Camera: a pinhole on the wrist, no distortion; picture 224 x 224 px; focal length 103.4 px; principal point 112.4 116.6 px. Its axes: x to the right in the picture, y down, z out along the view. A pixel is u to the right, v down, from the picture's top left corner.
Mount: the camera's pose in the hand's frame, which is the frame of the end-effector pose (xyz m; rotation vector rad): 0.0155 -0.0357 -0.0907 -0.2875 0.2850 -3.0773
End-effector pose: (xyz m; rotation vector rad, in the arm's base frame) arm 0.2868 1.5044 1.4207 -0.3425 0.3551 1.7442
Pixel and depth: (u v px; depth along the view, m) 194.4 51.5 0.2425
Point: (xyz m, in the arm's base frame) 0.2458 1.4624 1.6658
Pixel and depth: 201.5 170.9 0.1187
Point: 0.4190 1.4864 1.4680
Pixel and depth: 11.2 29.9 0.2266
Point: 0.1092 1.7739 1.4260
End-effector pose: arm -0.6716 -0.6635 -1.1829 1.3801 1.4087 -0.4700
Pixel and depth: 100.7 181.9 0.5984
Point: -0.9191 -1.0395 -1.6950
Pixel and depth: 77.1 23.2 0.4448
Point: -0.2081 -0.8023 -1.4181
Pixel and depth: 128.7 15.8 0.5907
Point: -0.0540 -1.0546 -1.2626
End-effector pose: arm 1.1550 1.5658 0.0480 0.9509 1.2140 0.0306
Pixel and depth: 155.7 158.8 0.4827
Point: 1.2722 1.0908 -0.0786
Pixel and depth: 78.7 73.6 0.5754
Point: 1.7035 1.4958 -0.1052
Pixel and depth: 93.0 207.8 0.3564
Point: 1.1800 1.2765 -0.3217
